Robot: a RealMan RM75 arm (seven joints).
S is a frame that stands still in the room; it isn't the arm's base.
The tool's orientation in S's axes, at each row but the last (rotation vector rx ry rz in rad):
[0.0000 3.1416 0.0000]
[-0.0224 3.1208 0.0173]
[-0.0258 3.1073 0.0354]
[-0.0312 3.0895 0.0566]
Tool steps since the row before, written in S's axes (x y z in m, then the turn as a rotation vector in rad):
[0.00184 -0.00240 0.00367 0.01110 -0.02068 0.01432]
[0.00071 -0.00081 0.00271 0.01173 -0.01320 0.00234]
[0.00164 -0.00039 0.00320 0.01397 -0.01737 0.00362]
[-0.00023 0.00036 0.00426 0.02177 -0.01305 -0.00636]
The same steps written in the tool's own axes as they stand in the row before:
[-0.00184 -0.00240 -0.00367 -0.01110 -0.02068 -0.01432]
[-0.00075 -0.00079 -0.00270 -0.01159 -0.01334 -0.00225]
[-0.00174 -0.00035 -0.00315 -0.01380 -0.01752 -0.00355]
[0.00000 0.00052 -0.00425 -0.02116 -0.01373 0.00697]

